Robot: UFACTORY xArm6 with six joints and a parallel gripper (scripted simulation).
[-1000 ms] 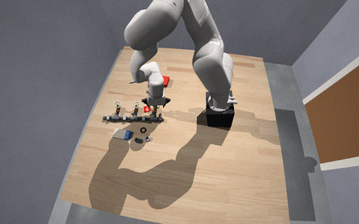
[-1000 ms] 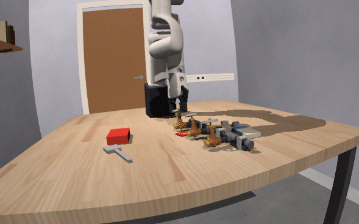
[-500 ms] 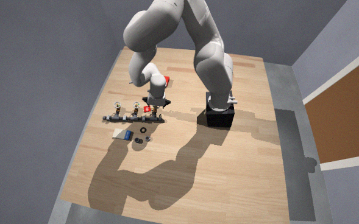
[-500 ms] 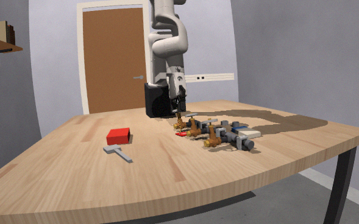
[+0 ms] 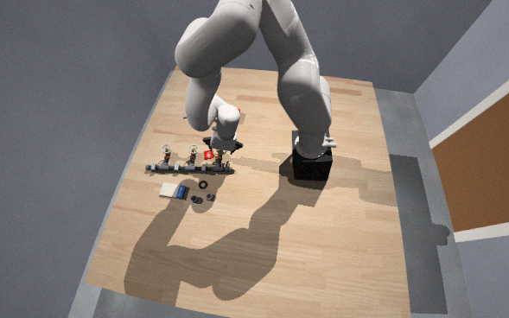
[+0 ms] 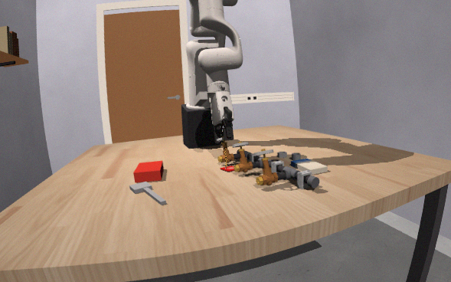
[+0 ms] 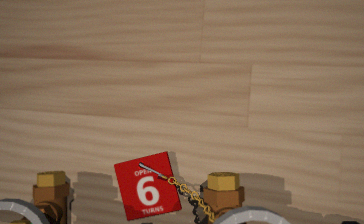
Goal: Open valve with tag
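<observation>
My hand is 8 cm short of the red tag, 1 cm to the left of it and 8 cm above it. From my hand the other things lie so: grey hammer-like tool: 21 cm ahead, 25 cm to the right, 8 cm below; grey box: 19 cm ahead, 21 cm to the left, 7 cm below; red box: 5 cm ahead, 25 cm to the right, 7 cm below.
</observation>
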